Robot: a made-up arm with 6 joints.
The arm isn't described. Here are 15 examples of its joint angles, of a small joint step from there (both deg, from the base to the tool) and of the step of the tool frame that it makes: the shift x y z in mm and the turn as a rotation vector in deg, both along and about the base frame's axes.
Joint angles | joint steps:
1: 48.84 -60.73 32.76 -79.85 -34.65 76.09 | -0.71 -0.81 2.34 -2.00 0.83 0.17
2: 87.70 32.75 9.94 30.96 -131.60 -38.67 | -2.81 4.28 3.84 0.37 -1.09 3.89
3: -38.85 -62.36 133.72 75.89 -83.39 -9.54 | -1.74 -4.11 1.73 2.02 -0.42 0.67
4: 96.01 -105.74 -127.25 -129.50 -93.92 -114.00 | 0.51 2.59 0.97 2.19 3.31 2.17
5: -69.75 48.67 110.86 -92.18 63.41 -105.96 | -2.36 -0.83 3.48 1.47 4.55 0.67
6: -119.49 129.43 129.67 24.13 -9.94 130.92 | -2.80 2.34 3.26 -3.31 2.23 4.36
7: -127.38 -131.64 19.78 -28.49 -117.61 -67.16 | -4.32 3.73 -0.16 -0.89 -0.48 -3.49
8: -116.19 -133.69 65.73 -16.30 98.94 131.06 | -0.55 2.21 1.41 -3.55 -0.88 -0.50
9: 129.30 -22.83 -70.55 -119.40 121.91 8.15 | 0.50 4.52 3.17 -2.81 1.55 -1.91
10: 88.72 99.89 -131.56 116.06 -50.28 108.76 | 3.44 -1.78 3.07 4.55 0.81 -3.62
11: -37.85 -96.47 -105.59 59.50 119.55 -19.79 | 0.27 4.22 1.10 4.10 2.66 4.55
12: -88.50 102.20 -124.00 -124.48 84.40 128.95 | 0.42 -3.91 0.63 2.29 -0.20 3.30
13: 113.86 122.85 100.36 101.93 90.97 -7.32 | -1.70 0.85 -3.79 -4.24 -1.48 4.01
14: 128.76 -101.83 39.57 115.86 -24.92 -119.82 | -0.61 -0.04 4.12 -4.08 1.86 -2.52
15: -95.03 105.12 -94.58 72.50 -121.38 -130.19 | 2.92 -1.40 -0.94 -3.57 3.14 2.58
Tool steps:
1: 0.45 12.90 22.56 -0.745 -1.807 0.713
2: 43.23 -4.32 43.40 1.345 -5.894 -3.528
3: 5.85 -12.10 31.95 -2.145 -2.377 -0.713
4: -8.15 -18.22 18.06 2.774 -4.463 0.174
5: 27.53 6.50 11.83 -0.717 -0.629 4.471
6: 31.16 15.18 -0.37 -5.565 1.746 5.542
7: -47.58 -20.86 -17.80 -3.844 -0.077 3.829
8: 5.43 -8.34 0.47 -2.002 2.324 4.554
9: -76.58 19.87 18.77 -1.860 -4.443 -2.108
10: -20.57 -42.88 5.17 5.522 1.883 -5.620
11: 35.11 28.41 -45.13 0.934 -0.984 2.762
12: -17.54 -11.99 9.98 -2.694 -0.186 -0.663
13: -22.14 -43.44 16.68 -2.784 -3.578 -4.840
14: -7.84 -41.44 -20.13 -7.137 -0.534 5.904
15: -1.10 -11.49 -20.16 -1.400 -0.842 2.540
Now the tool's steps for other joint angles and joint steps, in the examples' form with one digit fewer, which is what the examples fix.
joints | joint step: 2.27 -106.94 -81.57 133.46 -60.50 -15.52 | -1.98 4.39 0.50 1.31 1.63 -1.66
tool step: 15.0 32.0 -21.3 4.37 -2.56 3.12
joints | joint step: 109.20 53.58 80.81 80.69 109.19 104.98 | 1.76 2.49 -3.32 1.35 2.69 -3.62
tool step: 11.3 -25.7 -1.1 1.28 0.49 -0.02
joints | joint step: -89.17 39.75 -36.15 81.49 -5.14 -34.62 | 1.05 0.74 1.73 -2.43 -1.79 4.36
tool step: -2.3 13.6 3.0 1.27 -0.41 -2.19
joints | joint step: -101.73 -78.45 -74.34 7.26 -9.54 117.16 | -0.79 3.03 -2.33 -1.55 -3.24 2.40
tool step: -26.7 -3.3 -24.9 -3.03 5.48 2.85
